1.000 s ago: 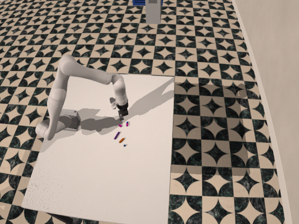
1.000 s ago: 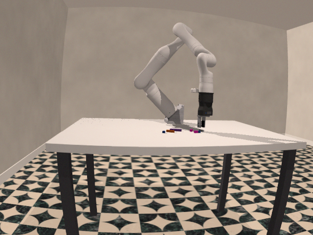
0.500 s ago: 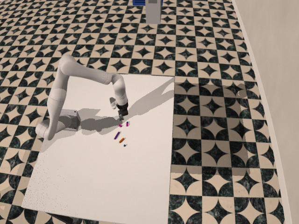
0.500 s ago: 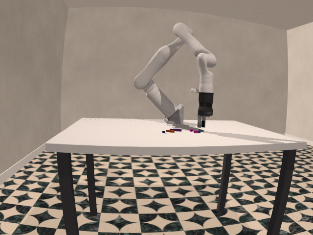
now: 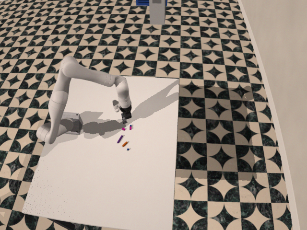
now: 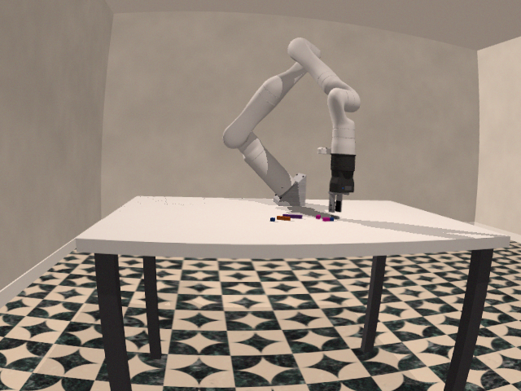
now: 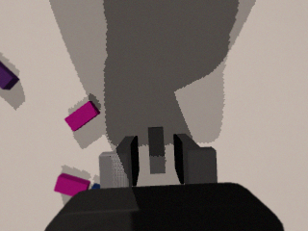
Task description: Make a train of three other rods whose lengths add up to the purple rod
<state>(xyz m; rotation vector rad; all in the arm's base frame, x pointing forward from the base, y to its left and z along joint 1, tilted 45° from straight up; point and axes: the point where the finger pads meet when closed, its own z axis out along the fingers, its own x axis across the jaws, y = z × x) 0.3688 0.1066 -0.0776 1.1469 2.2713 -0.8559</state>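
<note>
The grey rod lies 30 mm below my hand. Also, from my hand: purple rod 10 mm ahead, 130 mm to the right, 30 mm below; then orange rod 50 mm ahead, 160 mm to the right, 30 mm below.
</note>
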